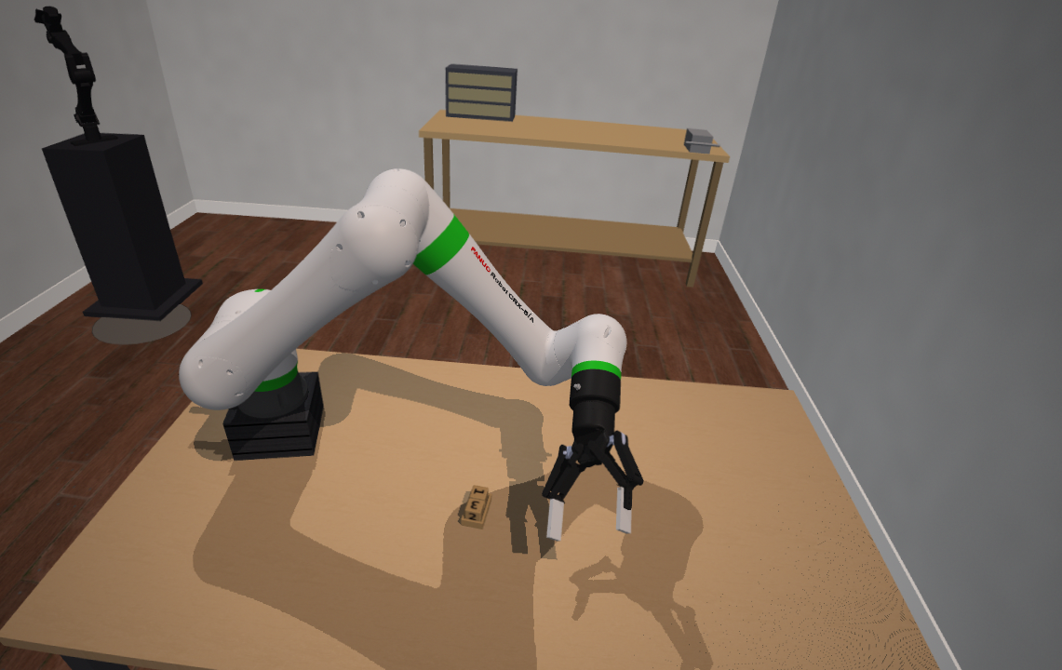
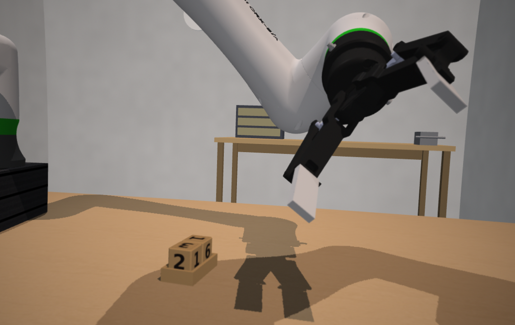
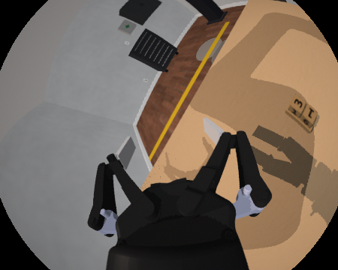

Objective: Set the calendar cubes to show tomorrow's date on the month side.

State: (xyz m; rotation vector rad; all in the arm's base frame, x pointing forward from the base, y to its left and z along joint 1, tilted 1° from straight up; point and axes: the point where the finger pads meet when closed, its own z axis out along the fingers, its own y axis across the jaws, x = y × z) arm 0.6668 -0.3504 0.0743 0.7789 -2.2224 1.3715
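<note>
Now: hand 190 mm past the wooden tray, 160 mm to the right of it and 160 mm above it.
</note>
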